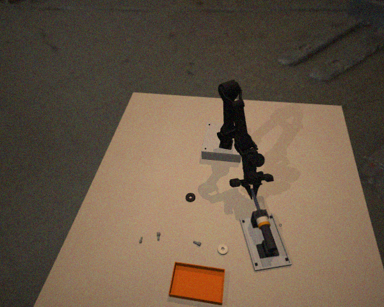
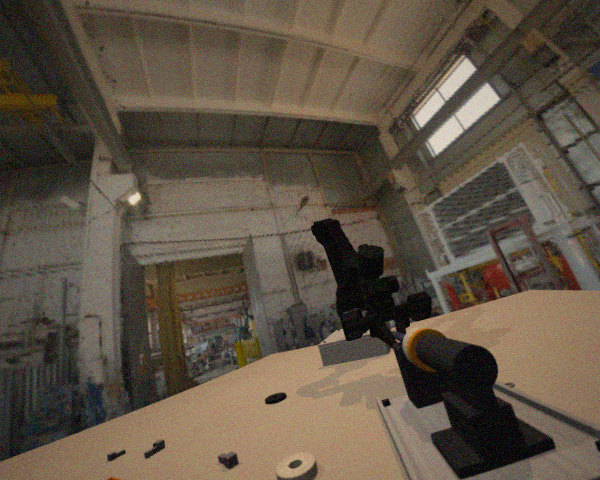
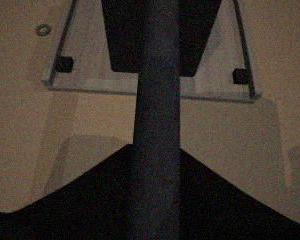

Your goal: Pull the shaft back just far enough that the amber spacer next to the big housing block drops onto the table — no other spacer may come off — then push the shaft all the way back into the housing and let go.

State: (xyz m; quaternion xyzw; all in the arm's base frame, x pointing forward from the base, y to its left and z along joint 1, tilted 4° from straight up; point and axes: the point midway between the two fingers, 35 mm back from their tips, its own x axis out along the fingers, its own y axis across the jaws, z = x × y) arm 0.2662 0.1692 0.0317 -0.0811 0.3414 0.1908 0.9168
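The dark shaft lies 5 cm ahead of my gripper tip, 2 cm to the left of it and 2 cm above it. The rest, counted from my gripper tip: orange tray: 40 cm ahead, 16 cm to the right, 5 cm below; white spacer: 11 cm ahead, 5 cm to the left, 2 cm above; amber spacer: 13 cm ahead, 6 cm to the left, 2 cm above.
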